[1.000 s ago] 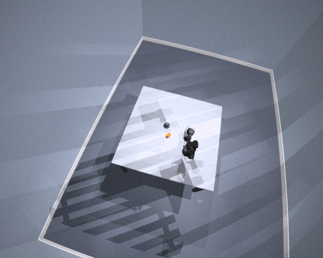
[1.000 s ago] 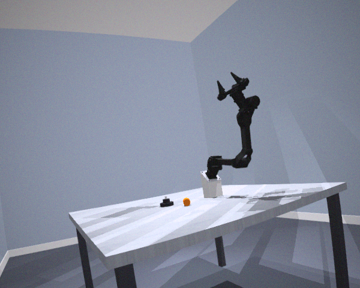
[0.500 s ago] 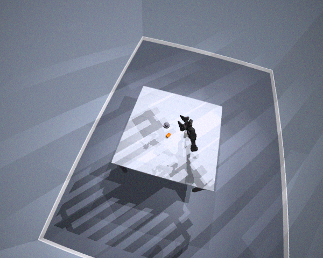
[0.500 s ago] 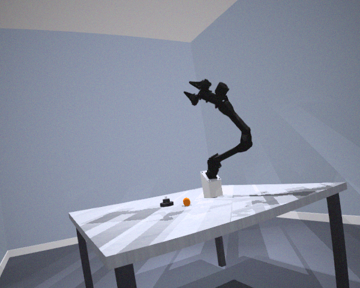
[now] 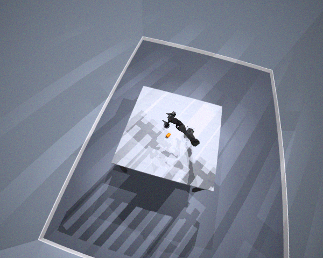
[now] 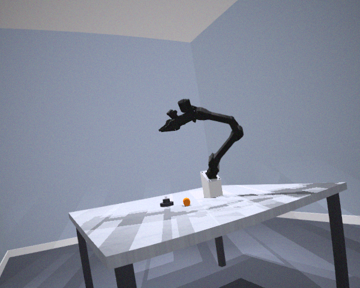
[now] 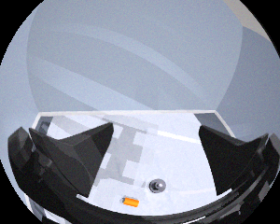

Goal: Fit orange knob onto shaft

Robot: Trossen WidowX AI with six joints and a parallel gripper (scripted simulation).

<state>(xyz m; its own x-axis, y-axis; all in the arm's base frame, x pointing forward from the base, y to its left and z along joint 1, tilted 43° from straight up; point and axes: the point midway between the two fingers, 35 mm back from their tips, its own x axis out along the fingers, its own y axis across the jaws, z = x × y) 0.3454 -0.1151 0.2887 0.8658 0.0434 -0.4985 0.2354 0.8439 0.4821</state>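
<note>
The orange knob is 420 mm below my gripper tip, 90 mm behind it and 20 mm to the left of it. Round my gripper tip: pedestal: 410 mm below, 140 mm to the right, 30 mm behind.
</note>
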